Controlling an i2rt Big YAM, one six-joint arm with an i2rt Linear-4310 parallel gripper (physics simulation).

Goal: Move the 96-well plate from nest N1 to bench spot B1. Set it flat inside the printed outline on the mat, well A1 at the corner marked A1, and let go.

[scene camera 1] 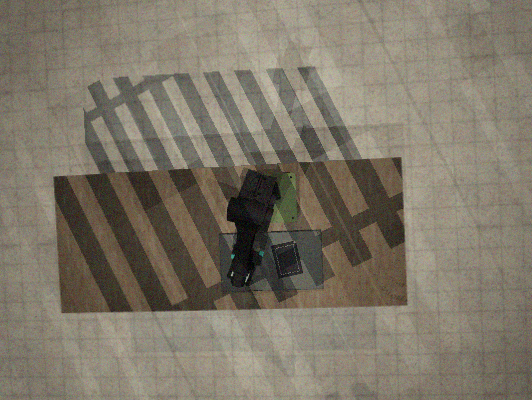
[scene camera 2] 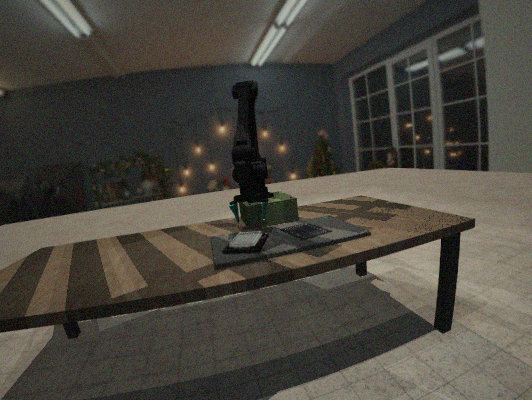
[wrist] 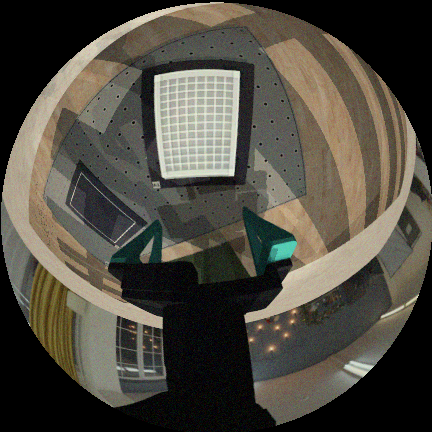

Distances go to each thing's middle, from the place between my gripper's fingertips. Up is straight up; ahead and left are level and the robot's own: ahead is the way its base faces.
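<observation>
Dark outlined slot (scene camera 1: 286,256): 9 cm ahead of my gripper, 17 cm to the left of it, 5 cm below it. As for the white well plate (wrist: 195,111), my gripper is 4 cm above it, 6 cm to the left of it and 8 cm short of it.
</observation>
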